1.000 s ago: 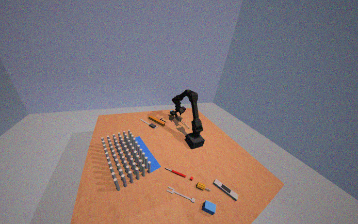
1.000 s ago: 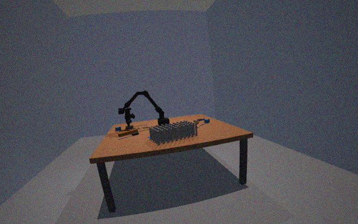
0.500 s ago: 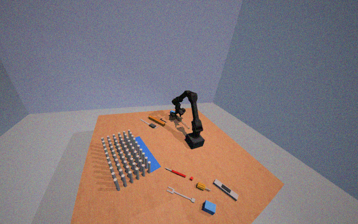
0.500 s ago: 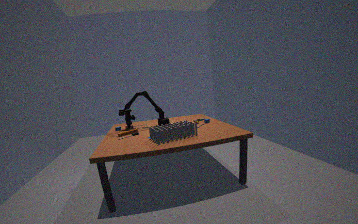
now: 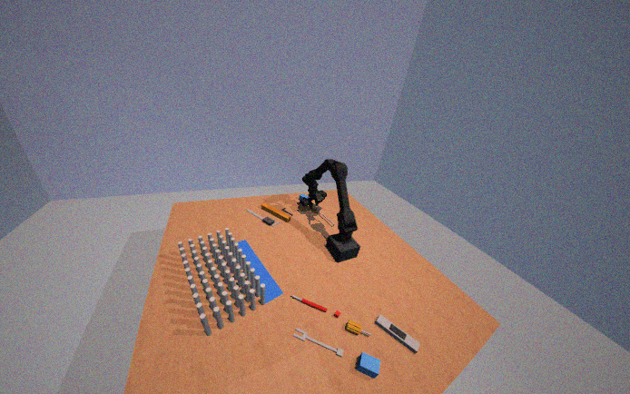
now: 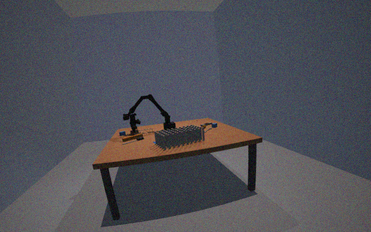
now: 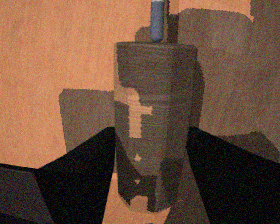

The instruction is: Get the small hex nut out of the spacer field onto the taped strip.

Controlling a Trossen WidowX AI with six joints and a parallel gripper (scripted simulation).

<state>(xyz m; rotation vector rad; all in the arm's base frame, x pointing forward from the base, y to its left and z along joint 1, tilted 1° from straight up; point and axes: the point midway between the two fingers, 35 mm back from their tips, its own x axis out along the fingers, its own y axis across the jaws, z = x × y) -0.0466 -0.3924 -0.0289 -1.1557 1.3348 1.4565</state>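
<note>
My gripper tip is now 10 mm past the wooden-handled tool and 110 mm to the right of it. Also, from my gripper tip: blue taped strip (510 mm ahead, 340 mm to the left, 20 mm below); then orange bar (280 mm ahead, 20 mm to the right); then black L-key (200 mm ahead, 40 mm to the right, 10 mm below).
</note>
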